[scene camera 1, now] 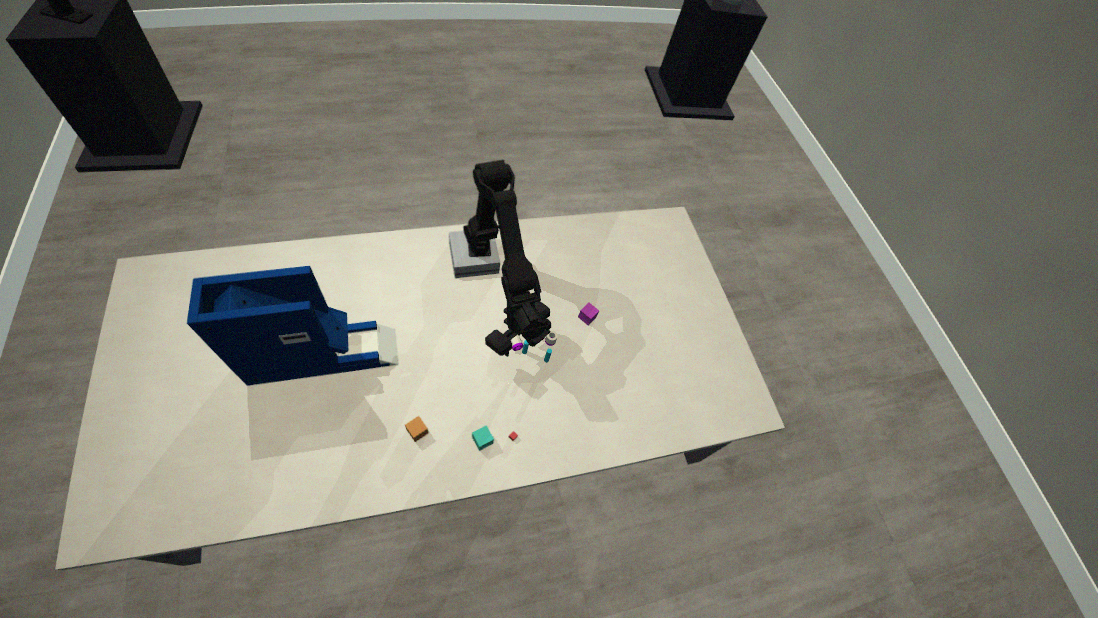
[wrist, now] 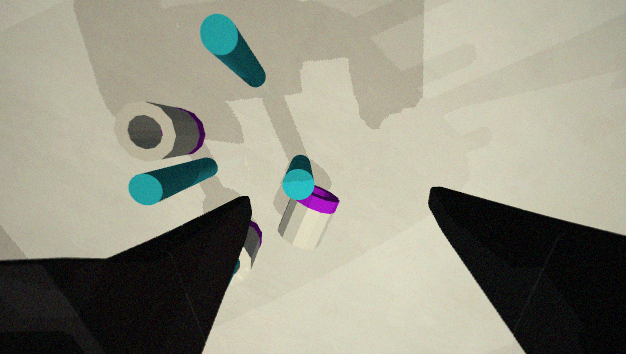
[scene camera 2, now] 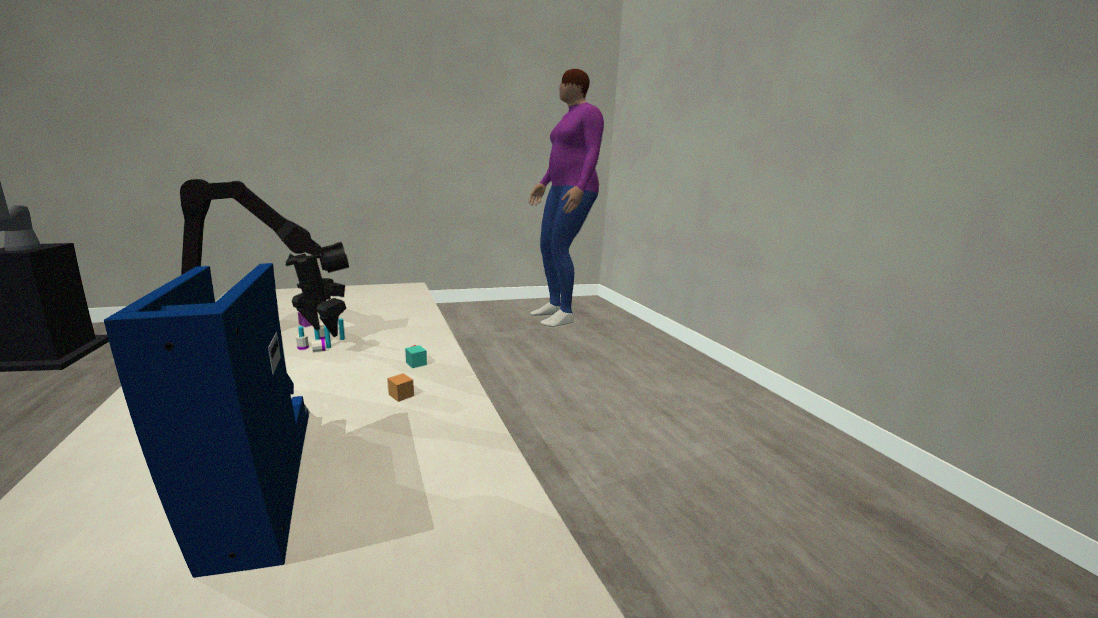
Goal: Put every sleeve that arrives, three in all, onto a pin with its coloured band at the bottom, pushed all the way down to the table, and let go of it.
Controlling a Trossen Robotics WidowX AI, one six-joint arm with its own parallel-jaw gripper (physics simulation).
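Note:
My gripper [scene camera 1: 516,338] [scene camera 2: 325,332] [wrist: 338,200] is open and empty, above the pins. One off-white sleeve [scene camera 2: 318,348] [wrist: 306,226] lies on its side, its magenta band beside a teal pin [wrist: 298,184] [scene camera 2: 327,337]. A second sleeve [wrist: 170,131] [scene camera 1: 550,339] stands upright, band down, with no pin in its hole, close to another bare pin [wrist: 146,189]. A third sleeve [wrist: 253,247] [scene camera 2: 301,342] is around a pin, band down; my left finger hides part of it in the wrist view. A further bare pin [wrist: 219,35] [scene camera 1: 547,355] [scene camera 2: 341,329] stands apart.
A blue chute [scene camera 1: 268,345] [scene camera 2: 192,429] with two rails and a pale end plate [scene camera 1: 388,344] stands left. A magenta cube [scene camera 1: 588,313] is right of the pins. An orange cube [scene camera 1: 416,428] [scene camera 2: 400,386], teal cube [scene camera 1: 482,437] [scene camera 2: 415,356] and small red cube [scene camera 1: 513,436] lie near the front edge.

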